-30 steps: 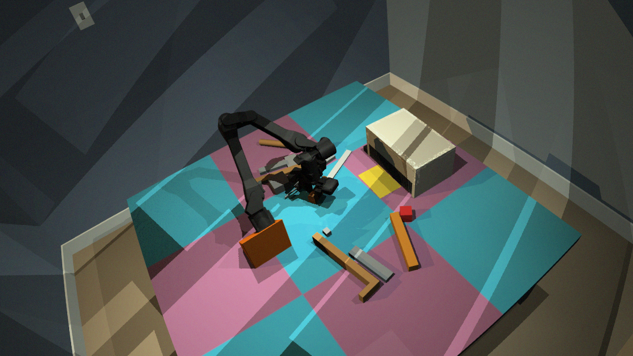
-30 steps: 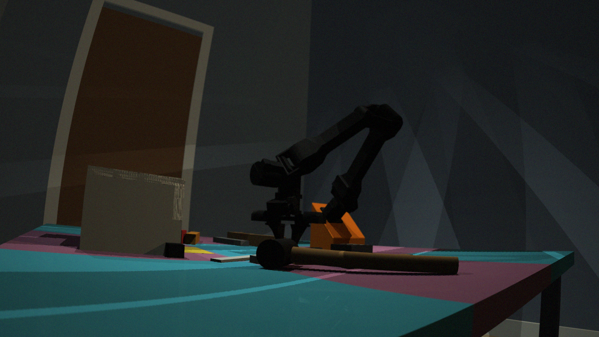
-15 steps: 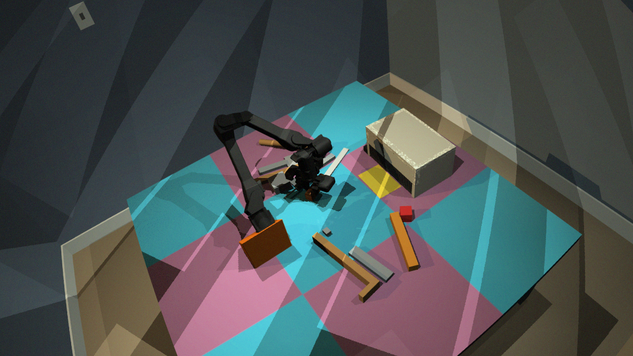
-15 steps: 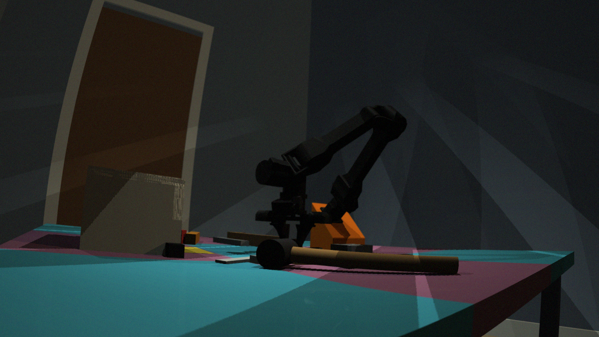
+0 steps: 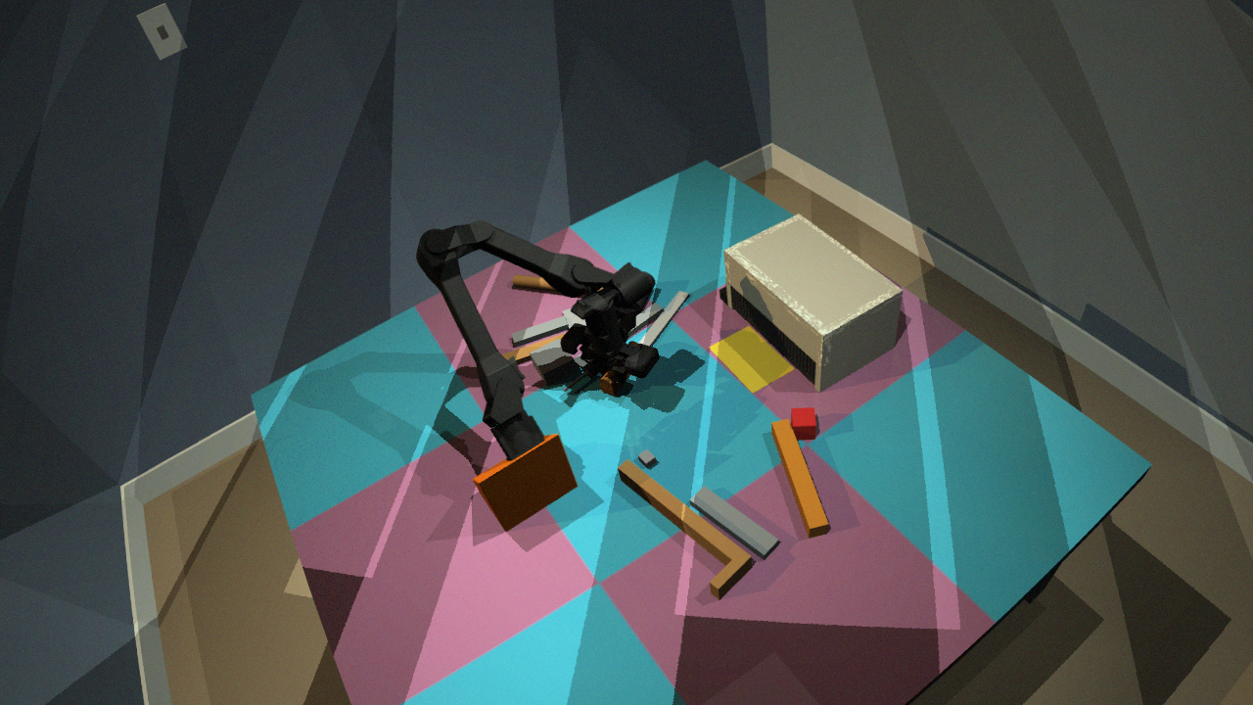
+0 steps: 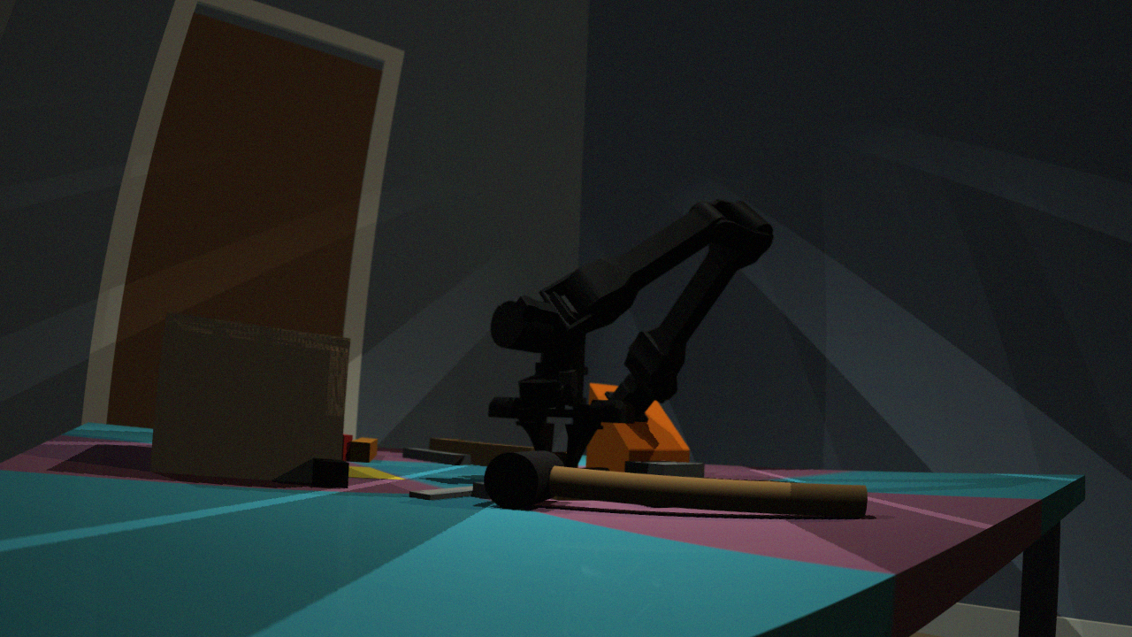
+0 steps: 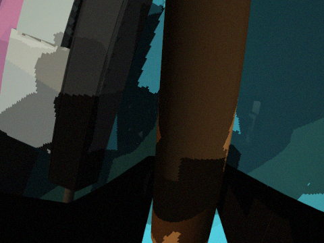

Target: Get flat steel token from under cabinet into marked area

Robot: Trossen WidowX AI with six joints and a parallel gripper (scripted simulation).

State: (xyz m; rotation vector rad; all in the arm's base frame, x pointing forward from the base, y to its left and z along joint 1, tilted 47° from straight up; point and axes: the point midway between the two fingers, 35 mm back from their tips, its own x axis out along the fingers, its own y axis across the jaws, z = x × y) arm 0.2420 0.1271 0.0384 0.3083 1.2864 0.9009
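The screwdriver lies 5 cm to the left of my gripper tip and 2 cm behind it. From my gripper tip the other things lie so: long wooden stick (17 cm to the left, 3 cm behind); then small grey cube (19 cm to the right, 6 cm behind); then grey block (12 cm to the left, 7 cm behind, 1 cm above).
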